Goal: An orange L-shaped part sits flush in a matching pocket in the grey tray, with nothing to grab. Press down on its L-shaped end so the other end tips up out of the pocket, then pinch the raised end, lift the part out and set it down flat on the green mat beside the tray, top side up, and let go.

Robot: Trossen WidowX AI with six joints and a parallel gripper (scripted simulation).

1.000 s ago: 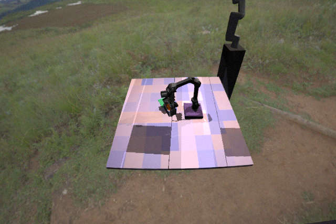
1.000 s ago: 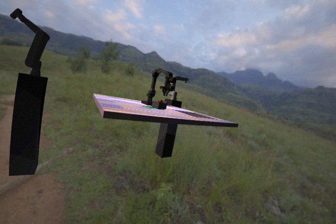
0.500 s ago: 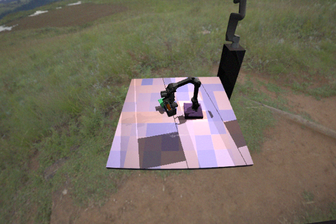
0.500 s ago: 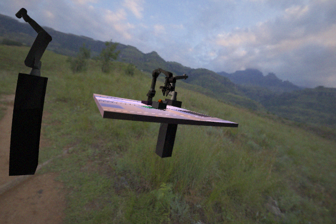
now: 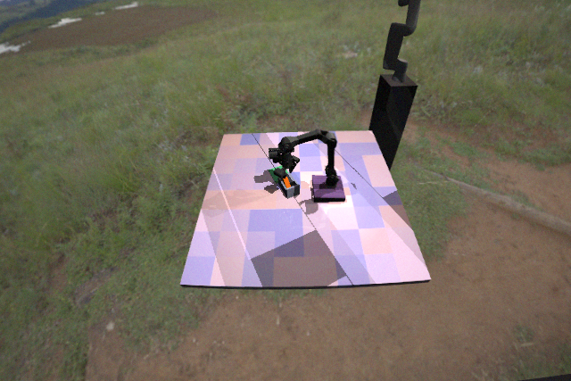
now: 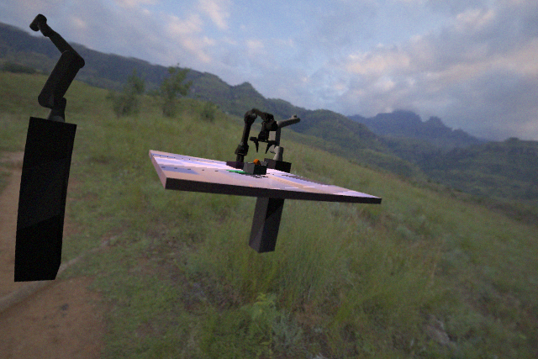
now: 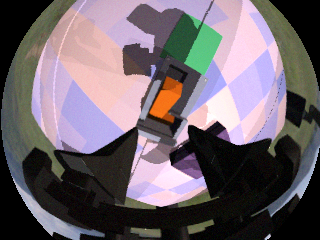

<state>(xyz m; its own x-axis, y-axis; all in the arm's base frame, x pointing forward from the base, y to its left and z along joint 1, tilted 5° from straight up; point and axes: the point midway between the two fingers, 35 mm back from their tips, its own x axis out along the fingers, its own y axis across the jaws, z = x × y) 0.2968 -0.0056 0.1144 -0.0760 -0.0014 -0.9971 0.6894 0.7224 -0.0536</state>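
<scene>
Now: the orange L-shaped part 10 cm below my gripper tip and 2 cm behind it. Round my gripper tip: green mat 17 cm to the right, 16 cm below, 5 cm ahead.
</scene>
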